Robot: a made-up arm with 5 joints.
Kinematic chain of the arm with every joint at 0, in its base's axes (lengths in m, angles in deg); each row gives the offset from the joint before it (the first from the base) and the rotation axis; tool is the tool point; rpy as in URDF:
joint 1: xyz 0.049 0 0.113 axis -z
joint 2: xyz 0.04 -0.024 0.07 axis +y
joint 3: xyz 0.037 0 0.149 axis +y
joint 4: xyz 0.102 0 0.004 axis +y
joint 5: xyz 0.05 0.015 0 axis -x
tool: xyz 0 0 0 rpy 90 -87.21 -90
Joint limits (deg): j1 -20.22..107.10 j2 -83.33..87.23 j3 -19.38..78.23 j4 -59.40..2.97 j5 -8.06..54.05
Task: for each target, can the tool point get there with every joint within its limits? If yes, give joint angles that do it. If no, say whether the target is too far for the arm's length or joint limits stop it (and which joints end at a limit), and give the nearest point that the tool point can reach.
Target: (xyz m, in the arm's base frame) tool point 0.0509 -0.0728 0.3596
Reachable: yes | joints 81.40 -54.95 43.72 -36.38 28.93
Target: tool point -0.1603 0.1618 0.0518
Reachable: no: joint limits stop it (at a limit: joint 1, joint 2) | nearest point 0.0265 -0.0427 0.1020 | short by 0.281 m
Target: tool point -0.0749 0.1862 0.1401
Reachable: no: joint limits stop it (at a limit: joint 2, joint 3, joint 4) | nearest point -0.0495 0.1481 0.3510 | short by 0.216 m
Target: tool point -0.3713 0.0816 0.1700
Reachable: no: too far | nearest point -0.1256 0.0339 0.3510 | short by 0.309 m
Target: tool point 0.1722 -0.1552 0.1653
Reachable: yes | joints 48.96 24.75 48.45 -18.11 25.90
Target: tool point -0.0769 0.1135 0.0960
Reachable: no: joint limits stop it (at a limit: joint 1, joint 2, joint 3, joint 4) | nearest point 0.0275 -0.0393 0.1137 | short by 0.186 m
